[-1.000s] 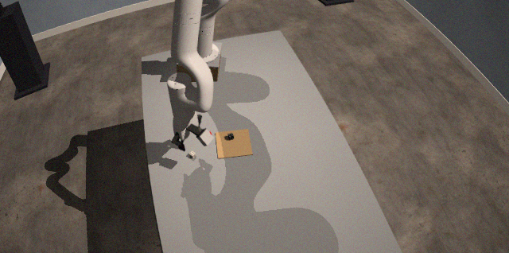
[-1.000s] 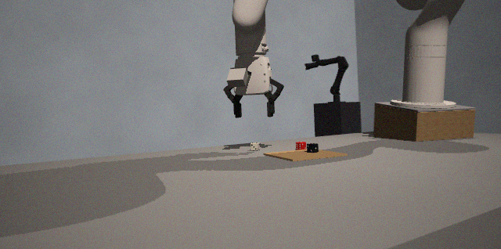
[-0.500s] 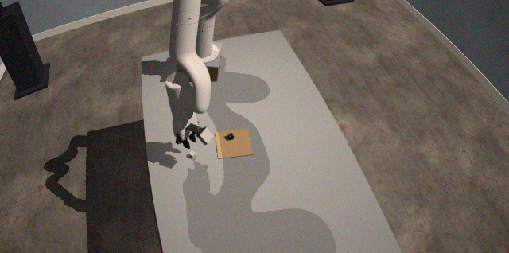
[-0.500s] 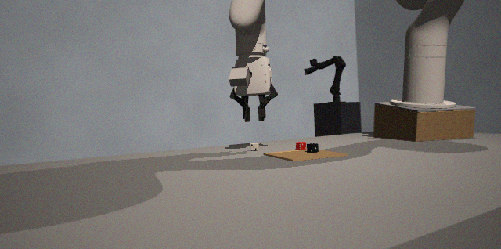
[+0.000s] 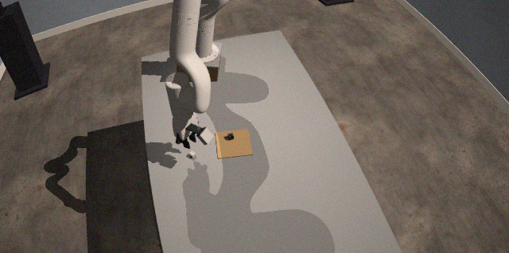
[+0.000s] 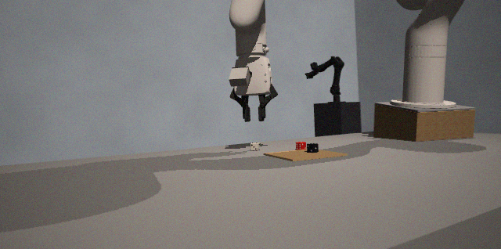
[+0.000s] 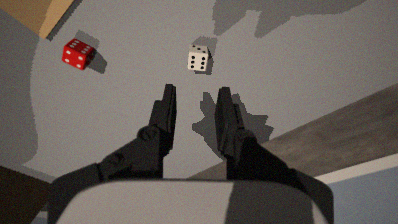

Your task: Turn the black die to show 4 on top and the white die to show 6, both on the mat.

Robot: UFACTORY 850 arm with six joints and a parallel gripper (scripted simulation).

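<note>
My gripper is now 90 mm above the white die. Round my hand: tan mat (180 mm to the left, 100 mm below, 10 mm ahead); red die (100 mm to the left, 90 mm below, 70 mm behind); black die (180 mm to the left, 80 mm below, 20 mm behind).
</note>
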